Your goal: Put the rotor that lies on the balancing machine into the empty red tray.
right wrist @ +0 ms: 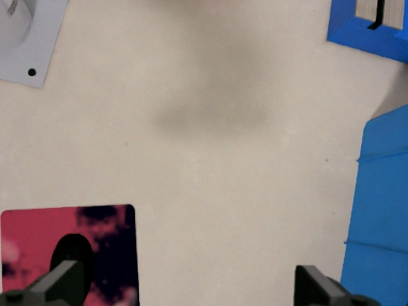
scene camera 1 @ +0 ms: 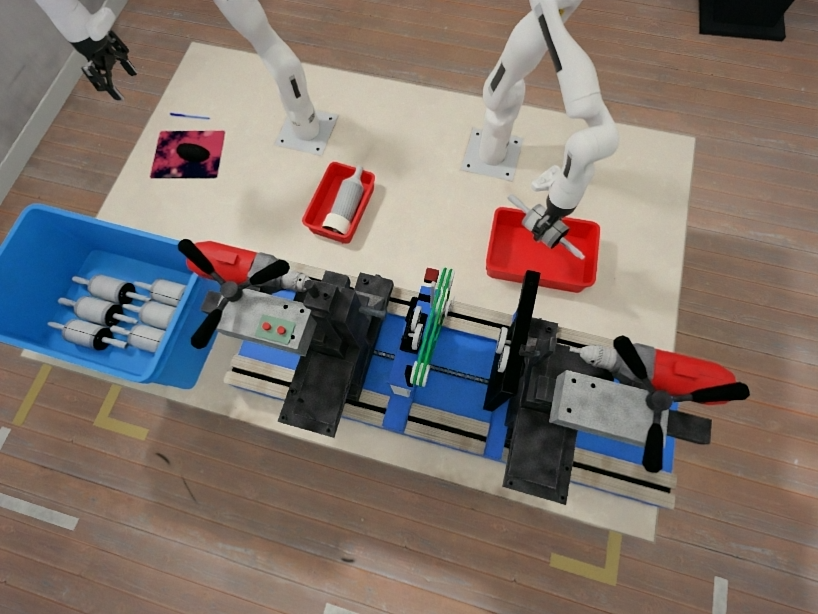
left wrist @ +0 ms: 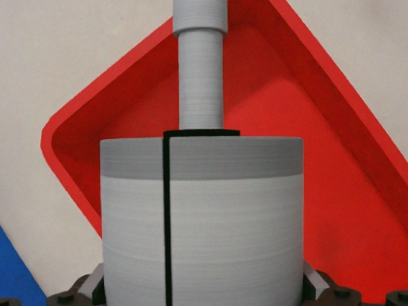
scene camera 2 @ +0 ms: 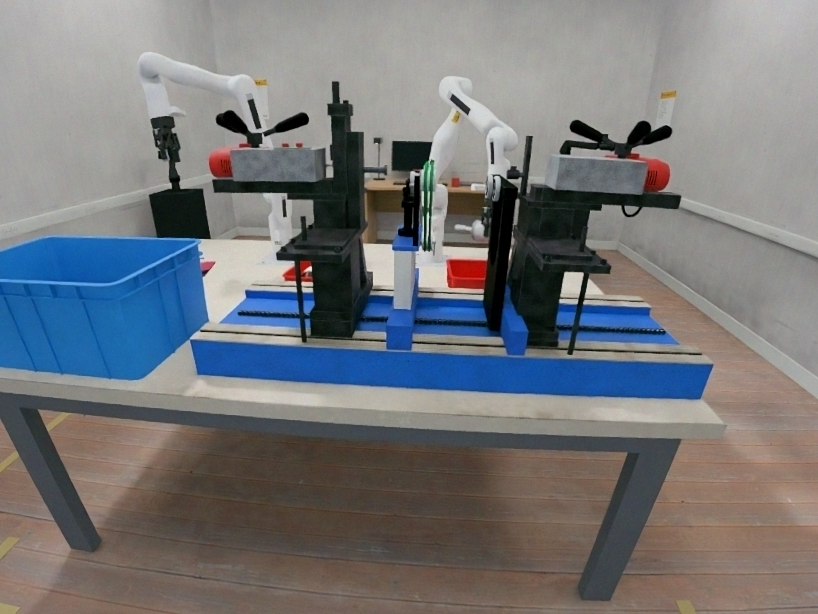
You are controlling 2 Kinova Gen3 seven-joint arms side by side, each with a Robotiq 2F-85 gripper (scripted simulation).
I see my left gripper, my right gripper, a blue bin, a mouse mat and a mouse.
My right gripper also shows in the right wrist view and in scene camera 2.
